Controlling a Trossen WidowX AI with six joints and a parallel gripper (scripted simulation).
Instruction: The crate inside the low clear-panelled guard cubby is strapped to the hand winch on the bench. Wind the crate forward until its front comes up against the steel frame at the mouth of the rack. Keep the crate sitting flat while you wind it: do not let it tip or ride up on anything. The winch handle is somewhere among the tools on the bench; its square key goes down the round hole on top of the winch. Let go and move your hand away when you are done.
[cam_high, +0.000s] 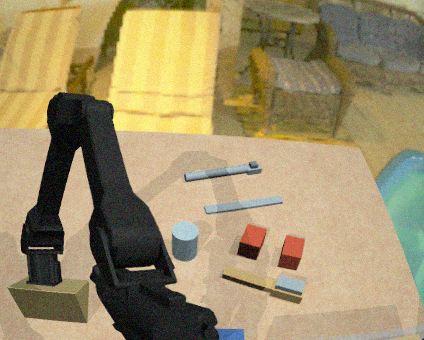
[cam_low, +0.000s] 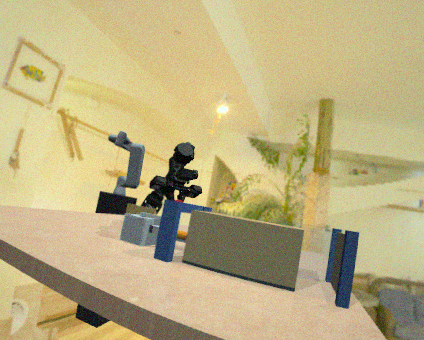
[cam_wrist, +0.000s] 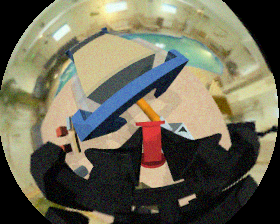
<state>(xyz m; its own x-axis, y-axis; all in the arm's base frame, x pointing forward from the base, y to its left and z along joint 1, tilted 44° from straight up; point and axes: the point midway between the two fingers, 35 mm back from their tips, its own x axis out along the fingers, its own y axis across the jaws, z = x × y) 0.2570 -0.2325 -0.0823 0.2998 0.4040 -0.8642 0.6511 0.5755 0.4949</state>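
My gripper tip is now 50 mm past the winch handle and 30 mm above it. Round my gripper tip: grey winch: 120 mm behind, 100 mm below, 40 mm to the right; then blue frame: 50 mm ahead, 40 mm to the right, 30 mm below; then red spool-shaped piece: 10 mm to the left, 10 mm behind.
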